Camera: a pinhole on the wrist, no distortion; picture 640 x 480 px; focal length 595.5 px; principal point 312.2 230.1 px. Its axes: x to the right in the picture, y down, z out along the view. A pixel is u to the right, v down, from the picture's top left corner.
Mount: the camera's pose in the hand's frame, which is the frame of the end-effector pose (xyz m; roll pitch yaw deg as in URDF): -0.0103 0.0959 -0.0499 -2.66 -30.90 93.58
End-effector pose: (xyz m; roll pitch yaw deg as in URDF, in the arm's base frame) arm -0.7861 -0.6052 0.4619 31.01 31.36 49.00
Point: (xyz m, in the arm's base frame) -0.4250 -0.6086 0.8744
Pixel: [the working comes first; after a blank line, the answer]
In the camera's frame: 0.2327 -0.0162 0.5574

561 213
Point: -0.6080 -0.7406 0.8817
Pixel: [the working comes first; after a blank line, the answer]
In the camera's frame: 0.1718 0.1801 0.4639

533 461
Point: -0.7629 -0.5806 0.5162
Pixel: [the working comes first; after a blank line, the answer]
In the camera's frame: -0.0014 -0.0126 0.1232

306 169
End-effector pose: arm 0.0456 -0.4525 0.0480 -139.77 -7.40 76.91
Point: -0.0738 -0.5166 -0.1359
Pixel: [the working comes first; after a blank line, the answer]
In the camera's frame: 0.0777 0.0946 0.2449

501 460
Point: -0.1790 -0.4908 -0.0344
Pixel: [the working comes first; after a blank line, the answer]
In the camera's frame: -0.0530 0.0862 0.3149

212 393
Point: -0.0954 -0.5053 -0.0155
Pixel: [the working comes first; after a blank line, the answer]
In the camera's frame: -0.0432 0.0797 0.2288

200 438
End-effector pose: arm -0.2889 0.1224 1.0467 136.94 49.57 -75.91
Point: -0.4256 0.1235 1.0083
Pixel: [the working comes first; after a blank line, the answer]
In the camera's frame: 0.0611 -0.0230 0.1695

527 149
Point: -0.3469 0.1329 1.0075
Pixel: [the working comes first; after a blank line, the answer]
In the camera's frame: -0.0146 -0.0257 0.1460

253 125
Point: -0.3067 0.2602 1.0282
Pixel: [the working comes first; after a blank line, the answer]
In the camera's frame: -0.0934 0.0673 0.2041

40 426
